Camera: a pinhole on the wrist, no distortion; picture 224 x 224 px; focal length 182.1 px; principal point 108.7 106.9 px. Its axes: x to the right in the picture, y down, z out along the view. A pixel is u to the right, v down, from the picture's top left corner.
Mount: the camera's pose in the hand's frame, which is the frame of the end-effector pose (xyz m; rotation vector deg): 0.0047 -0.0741 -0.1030 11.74 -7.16 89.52
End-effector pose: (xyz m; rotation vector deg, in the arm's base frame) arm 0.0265 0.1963 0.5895 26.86 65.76 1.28
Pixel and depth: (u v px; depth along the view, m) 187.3 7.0 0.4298
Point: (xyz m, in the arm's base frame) 0.4437 0.1608 0.4789
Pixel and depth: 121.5 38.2 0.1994
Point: 0.1221 0.0958 0.5032
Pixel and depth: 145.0 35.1 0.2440
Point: 0.1811 0.1067 0.5080
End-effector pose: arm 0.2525 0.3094 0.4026 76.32 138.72 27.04
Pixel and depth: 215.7 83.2 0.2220
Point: 0.2966 0.3695 0.2759
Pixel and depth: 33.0 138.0 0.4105
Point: 0.1508 0.1380 0.0285
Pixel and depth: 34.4 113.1 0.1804
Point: 0.1384 0.2298 0.2691
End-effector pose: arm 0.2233 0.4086 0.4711 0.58 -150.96 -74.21
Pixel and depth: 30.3 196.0 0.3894
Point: 0.3131 0.4253 0.0404
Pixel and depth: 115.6 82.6 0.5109
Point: 0.0393 0.6103 0.1268
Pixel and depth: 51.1 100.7 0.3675
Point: 0.1239 0.4236 0.1329
